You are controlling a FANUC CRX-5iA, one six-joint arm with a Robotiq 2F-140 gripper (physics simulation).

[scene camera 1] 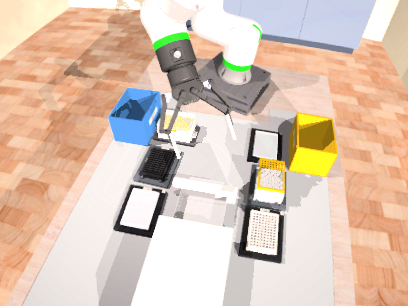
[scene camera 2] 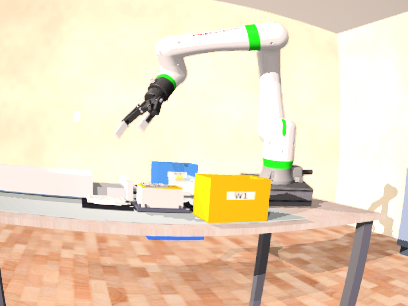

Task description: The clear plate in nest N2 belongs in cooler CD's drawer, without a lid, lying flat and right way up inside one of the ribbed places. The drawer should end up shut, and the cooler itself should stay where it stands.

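Where they show: gripper, fingertip midpoint: (scene camera 1: 206, 148) (scene camera 2: 128, 132); arm's base at its link origin: (scene camera 1: 234, 74) (scene camera 2: 276, 180).
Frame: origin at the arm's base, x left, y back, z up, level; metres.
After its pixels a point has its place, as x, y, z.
Observation:
The white cooler (scene camera 1: 185, 265) {0.028, -0.848, 0.002} (scene camera 2: 45, 181) {0.134, -0.897, -0.029} stands front centre in scene camera 1. Its drawer (scene camera 1: 205, 188) {0.018, -0.602, -0.015} (scene camera 2: 126, 189) {0.097, -0.598, -0.039} is pulled out toward the robot base, and its see-through inside shows no plate that I can make out. Nest labels are not readable, so I cannot tell which is N2. A pale, flat plate (scene camera 1: 265, 145) {0.179, -0.334, -0.061} lies in the black nest at the back right; a whitish plate (scene camera 1: 139, 209) {-0.161, -0.700, -0.057} lies in the front left nest. My gripper (scene camera 1: 205, 144) {0.016, -0.593, 0.151} (scene camera 2: 132, 129) {0.016, -0.593, 0.151} is open and empty, tilted, high above the table on the robot side of the drawer.
A blue bin (scene camera 1: 132, 122) {-0.283, -0.433, 0.030} (scene camera 2: 160, 172) {-0.243, -0.417, -0.001} stands back left, a yellow bin (scene camera 1: 311, 157) {0.329, -0.412, 0.004} (scene camera 2: 215, 200) {0.406, -0.393, -0.020} back right. A yellow-topped tip box (scene camera 1: 270, 185) {0.206, -0.550, -0.005} (scene camera 2: 160, 196) {0.250, -0.509, -0.035}, another tip box (scene camera 1: 179, 126) {-0.132, -0.377, -0.004}, a black rack (scene camera 1: 159, 163) {-0.163, -0.515, -0.057} and a white holed plate (scene camera 1: 263, 231) {0.210, -0.680, -0.055} flank the drawer and cooler.

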